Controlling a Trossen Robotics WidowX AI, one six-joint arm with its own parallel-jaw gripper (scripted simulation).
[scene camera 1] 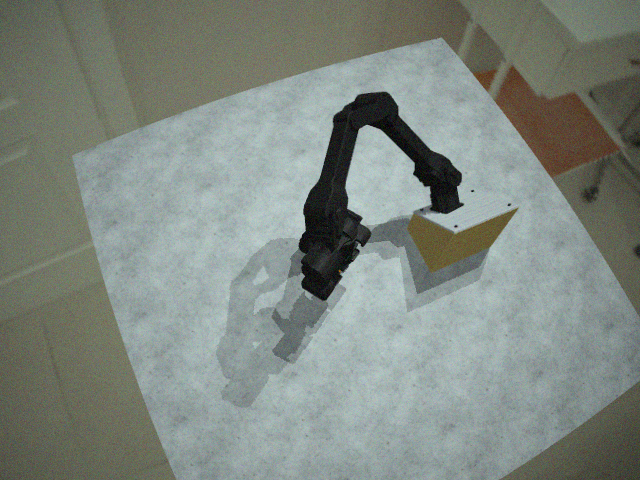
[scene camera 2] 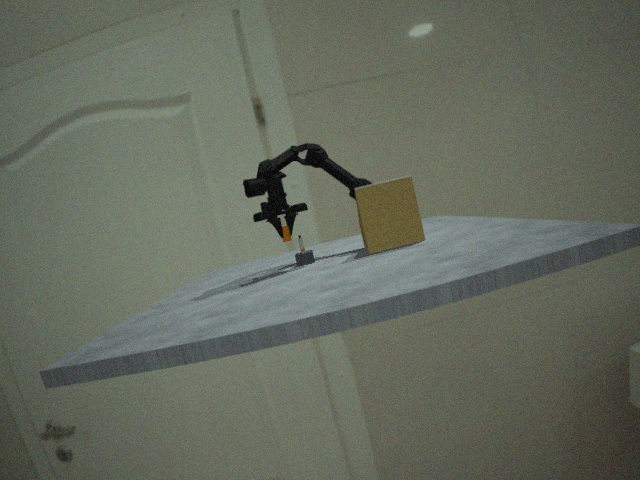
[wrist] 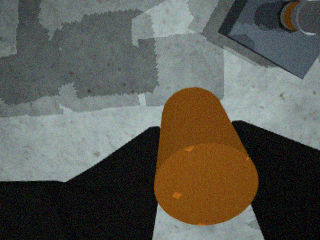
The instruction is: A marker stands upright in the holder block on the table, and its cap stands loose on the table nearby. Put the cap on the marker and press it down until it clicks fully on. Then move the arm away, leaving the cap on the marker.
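Note:
An orange cap is carried by my gripper. The gripper is visible in scene camera 2 and likewise in the wrist view.

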